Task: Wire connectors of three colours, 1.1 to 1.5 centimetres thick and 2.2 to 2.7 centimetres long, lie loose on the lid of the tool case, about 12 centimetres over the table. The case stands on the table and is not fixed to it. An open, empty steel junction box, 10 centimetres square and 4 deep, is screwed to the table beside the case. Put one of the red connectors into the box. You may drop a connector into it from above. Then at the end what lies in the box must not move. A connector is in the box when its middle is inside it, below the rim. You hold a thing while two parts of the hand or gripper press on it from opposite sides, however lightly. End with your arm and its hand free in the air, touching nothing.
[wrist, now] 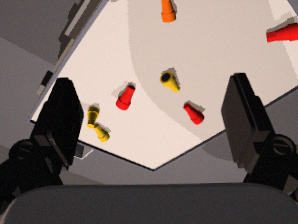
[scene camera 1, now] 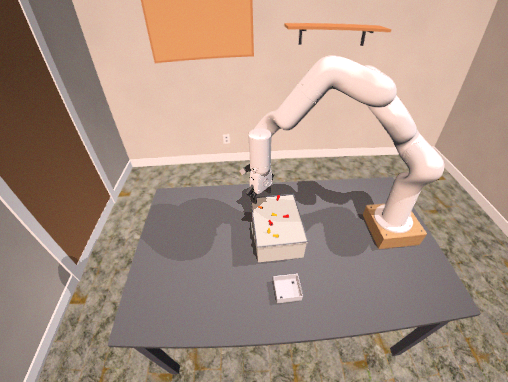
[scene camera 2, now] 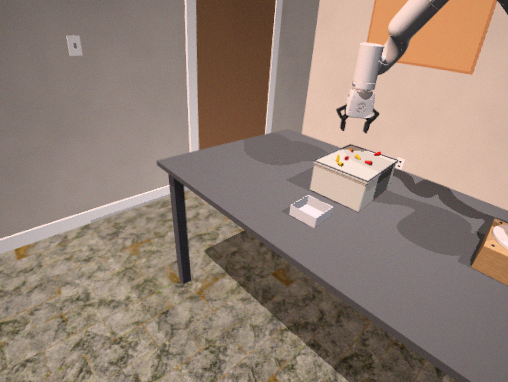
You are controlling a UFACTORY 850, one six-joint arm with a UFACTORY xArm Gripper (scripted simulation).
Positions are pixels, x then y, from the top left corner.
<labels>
tool case: wrist; scene camera 1; scene camera 2 349, 190
same spot on tool case: [wrist: 111, 52] = [scene camera 1: 260, 218]
</labels>
